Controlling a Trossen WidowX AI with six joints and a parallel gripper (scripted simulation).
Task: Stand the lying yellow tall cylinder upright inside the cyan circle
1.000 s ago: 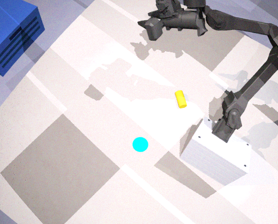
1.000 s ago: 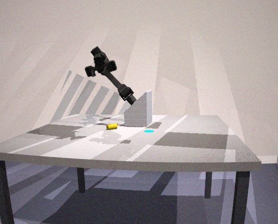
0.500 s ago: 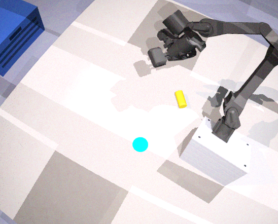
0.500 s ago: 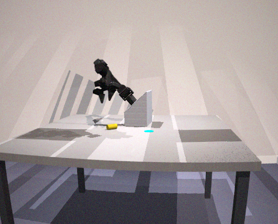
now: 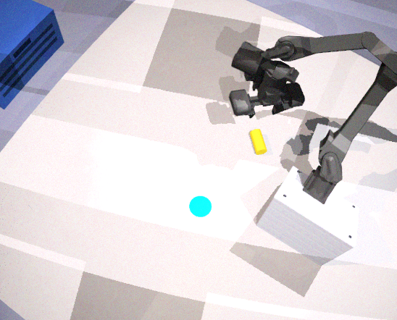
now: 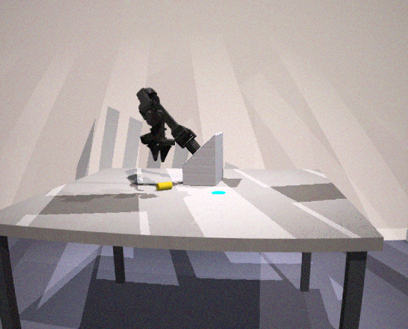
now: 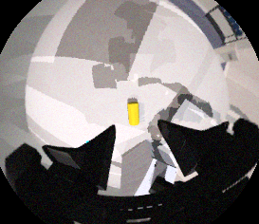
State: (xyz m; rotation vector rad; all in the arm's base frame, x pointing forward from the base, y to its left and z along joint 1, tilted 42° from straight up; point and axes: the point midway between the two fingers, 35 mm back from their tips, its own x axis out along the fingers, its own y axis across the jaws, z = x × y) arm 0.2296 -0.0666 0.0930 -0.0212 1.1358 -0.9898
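The yellow tall cylinder is 11 cm below my gripper tip, 2 cm behind it and 1 cm to the left of it. Round my gripper tip: cyan circle: 26 cm to the left, 13 cm below.
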